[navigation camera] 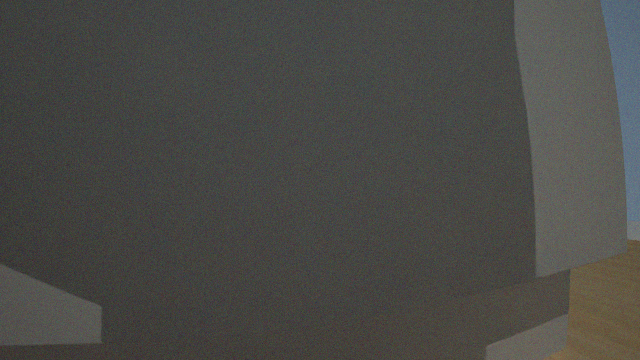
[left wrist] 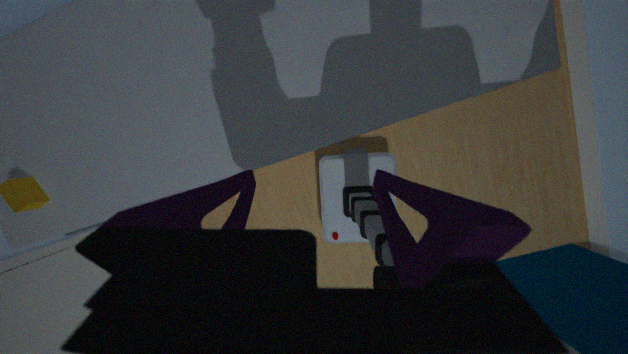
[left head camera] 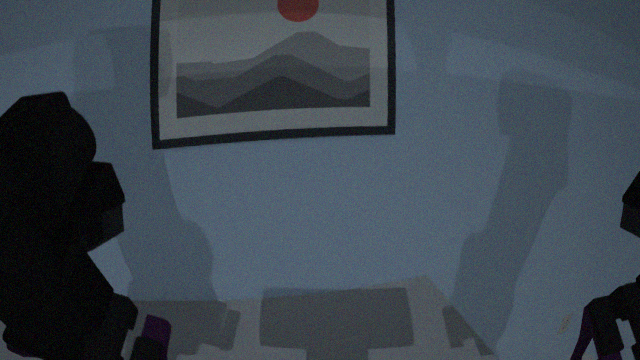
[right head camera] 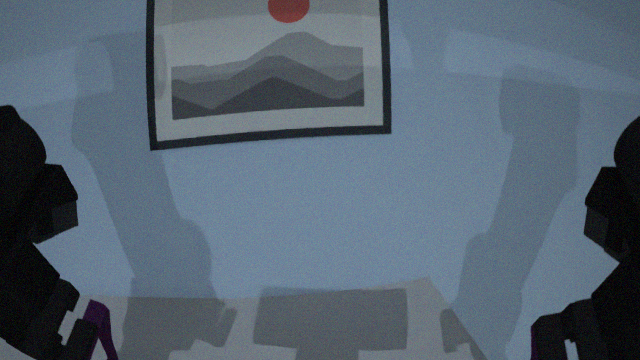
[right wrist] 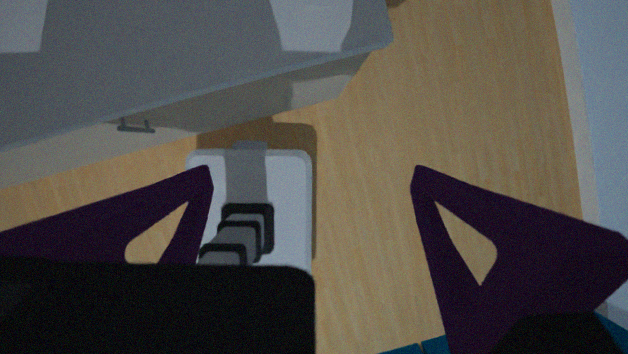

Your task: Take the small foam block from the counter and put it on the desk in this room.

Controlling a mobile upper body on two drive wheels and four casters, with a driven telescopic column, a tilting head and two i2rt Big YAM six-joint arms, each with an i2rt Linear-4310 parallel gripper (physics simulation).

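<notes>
A small yellow block, which looks like the foam block, lies near the front edge of a grey worktop at the far left of the left wrist view. The unit has a drawer handle; I take it for the counter. The desk cannot be made out. My left gripper is open and empty, to the right of the block in the left wrist view and apart from it. My right gripper is open and empty, above the floor in front of the unit. The block does not show in the right wrist view.
The unit's shaded front fills most of the navigation view, very close. A framed mountain picture hangs on the blue wall. My white base stands before the unit. A dark blue panel is at lower right.
</notes>
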